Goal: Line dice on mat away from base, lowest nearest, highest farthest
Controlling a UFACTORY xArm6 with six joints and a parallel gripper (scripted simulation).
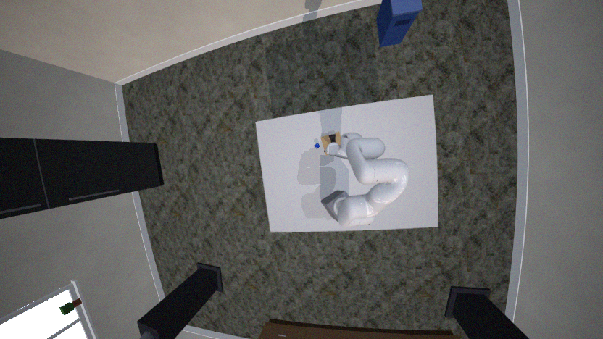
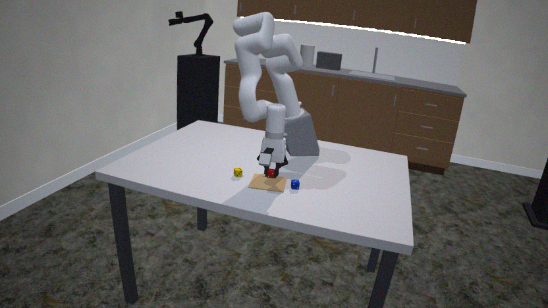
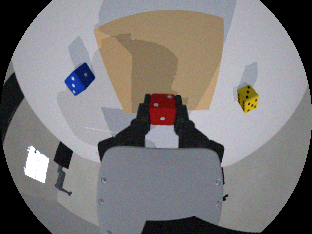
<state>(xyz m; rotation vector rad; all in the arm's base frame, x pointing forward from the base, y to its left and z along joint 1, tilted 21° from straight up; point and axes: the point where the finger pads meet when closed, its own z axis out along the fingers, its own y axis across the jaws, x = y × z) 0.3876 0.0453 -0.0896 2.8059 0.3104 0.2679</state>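
Now: hand 1 cm above the red die. The rest, counted from my hand: yellow die: 13 cm to the right, 5 cm ahead, 2 cm below; then blue die: 12 cm to the left, 3 cm ahead, 2 cm below; then tan mat: 4 cm ahead, 3 cm below, 1 cm to the left.
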